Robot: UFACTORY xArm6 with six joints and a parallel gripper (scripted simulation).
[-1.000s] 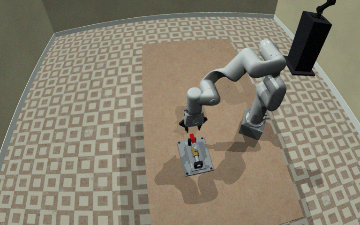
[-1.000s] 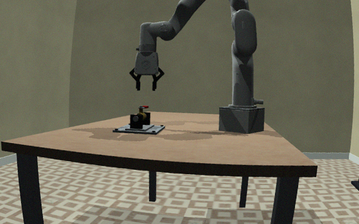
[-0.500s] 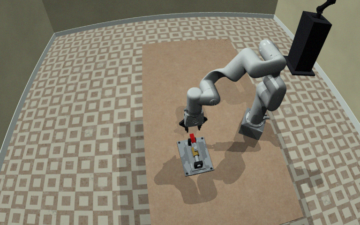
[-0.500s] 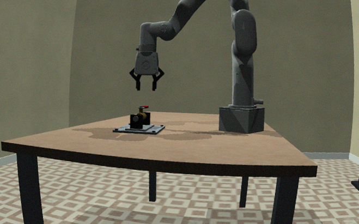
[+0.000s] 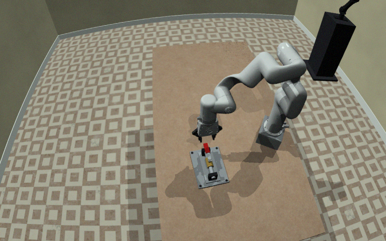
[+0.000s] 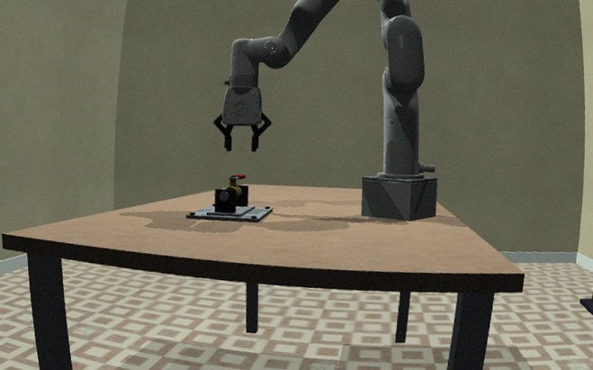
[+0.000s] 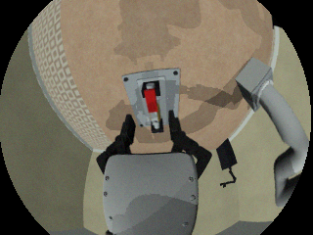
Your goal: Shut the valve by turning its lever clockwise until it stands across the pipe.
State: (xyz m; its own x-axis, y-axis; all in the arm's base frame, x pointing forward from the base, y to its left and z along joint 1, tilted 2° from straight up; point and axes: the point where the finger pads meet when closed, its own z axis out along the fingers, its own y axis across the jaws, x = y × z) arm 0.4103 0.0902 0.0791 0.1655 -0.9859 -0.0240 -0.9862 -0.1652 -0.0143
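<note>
Now: hand 80 mm above the red lever, 50 mm to the right of it and 10 mm past it. From my hand the other things lie so: base plate: 170 mm below, 90 mm to the left, 10 mm behind.
</note>
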